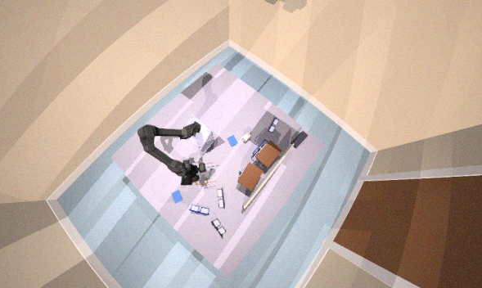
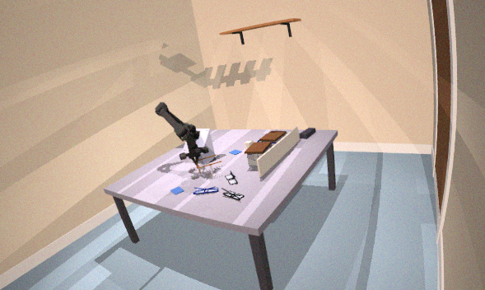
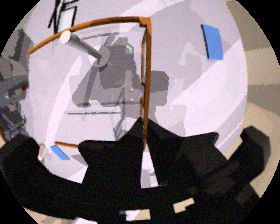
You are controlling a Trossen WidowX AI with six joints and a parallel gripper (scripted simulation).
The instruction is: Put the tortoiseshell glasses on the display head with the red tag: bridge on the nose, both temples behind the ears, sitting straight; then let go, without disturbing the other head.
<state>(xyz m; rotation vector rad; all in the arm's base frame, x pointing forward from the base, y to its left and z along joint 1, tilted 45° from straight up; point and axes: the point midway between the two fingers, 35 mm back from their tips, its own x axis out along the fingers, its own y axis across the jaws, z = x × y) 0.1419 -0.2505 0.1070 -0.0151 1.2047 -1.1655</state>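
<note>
Right now the small stand is 120 mm ahead of my gripper tip, 40 mm below it and 10 mm to the right of it. Also, from my gripper tip: long beige board: 460 mm ahead, 300 mm to the left; display head: 330 mm ahead, 200 mm to the left; white cube: 450 mm to the left, 160 mm ahead, 30 mm below.
</note>
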